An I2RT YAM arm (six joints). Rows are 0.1 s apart.
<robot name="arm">
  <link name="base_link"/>
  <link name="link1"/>
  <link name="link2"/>
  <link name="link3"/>
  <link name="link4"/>
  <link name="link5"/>
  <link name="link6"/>
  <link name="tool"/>
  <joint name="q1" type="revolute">
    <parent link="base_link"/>
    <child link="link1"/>
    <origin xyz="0 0 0.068" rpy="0 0 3.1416"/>
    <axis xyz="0 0 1"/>
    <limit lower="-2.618" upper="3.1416"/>
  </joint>
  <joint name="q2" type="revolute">
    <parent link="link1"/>
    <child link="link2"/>
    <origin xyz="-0.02 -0.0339 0.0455" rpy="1.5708 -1.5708 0"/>
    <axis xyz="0 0 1"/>
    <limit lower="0" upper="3.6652"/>
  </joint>
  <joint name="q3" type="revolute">
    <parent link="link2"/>
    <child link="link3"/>
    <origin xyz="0 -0.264 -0.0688" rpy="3.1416 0 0"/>
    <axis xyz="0 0 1"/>
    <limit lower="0" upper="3.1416"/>
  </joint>
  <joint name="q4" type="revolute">
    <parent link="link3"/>
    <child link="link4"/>
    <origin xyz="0.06 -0.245 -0.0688" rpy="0 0 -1.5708"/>
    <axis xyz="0 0 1"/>
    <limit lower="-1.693" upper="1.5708"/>
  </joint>
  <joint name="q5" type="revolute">
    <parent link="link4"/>
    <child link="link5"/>
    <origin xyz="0.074 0.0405 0.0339" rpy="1.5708 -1.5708 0"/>
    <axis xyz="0 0 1"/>
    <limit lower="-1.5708" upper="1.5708"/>
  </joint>
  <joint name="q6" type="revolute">
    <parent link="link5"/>
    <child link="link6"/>
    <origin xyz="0 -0.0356 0.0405" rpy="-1.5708 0 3.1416"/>
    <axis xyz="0 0 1"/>
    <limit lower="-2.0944" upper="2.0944"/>
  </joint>
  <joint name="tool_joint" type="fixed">
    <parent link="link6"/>
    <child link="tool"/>
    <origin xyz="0 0 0" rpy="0 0 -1.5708"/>
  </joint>
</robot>
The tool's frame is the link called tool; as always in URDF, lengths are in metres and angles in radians.
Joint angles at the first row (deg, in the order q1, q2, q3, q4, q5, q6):
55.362, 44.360, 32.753, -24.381, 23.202, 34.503
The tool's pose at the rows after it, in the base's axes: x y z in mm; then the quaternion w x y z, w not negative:
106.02 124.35 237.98 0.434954 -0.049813 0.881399 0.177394
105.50 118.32 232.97 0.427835 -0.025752 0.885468 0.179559
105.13 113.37 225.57 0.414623 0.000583 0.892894 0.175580
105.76 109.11 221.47 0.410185 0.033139 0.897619 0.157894
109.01 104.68 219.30 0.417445 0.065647 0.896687 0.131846
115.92 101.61 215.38 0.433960 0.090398 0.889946 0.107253
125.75 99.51 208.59 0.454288 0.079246 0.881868 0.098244
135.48 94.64 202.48 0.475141 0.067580 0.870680 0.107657
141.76 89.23 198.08 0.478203 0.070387 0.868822 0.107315
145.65 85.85 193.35 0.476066 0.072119 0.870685 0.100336
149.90 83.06 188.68 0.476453 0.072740 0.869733 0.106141
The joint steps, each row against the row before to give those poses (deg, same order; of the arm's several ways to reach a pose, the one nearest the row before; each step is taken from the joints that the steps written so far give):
-0.760, -1.536, -1.390, -1.809, 0.649, 1.778
-1.194, -1.329, -1.183, -0.868, -0.384, 2.322
-1.024, -0.567, -1.153, -1.382, -0.164, 2.957
-0.759, 0.157, -0.221, -2.000, 1.937, 3.100
-1.397, 0.557, 0.010, -1.142, 2.957, 1.892
-2.180, 1.118, -0.772, 1.892, 2.714, -0.160
-3.278, 0.838, -2.323, 6.474, -0.688, -5.352
-4.227, -0.039, -2.896, 7.833, -3.247, -5.521
-3.264, 0.495, -1.236, 2.967, -2.290, -2.006
-1.911, 0.881, -0.764, 1.424, -0.999, -1.108
-1.993, 0.854, -1.101, 2.794, -2.087, -0.987

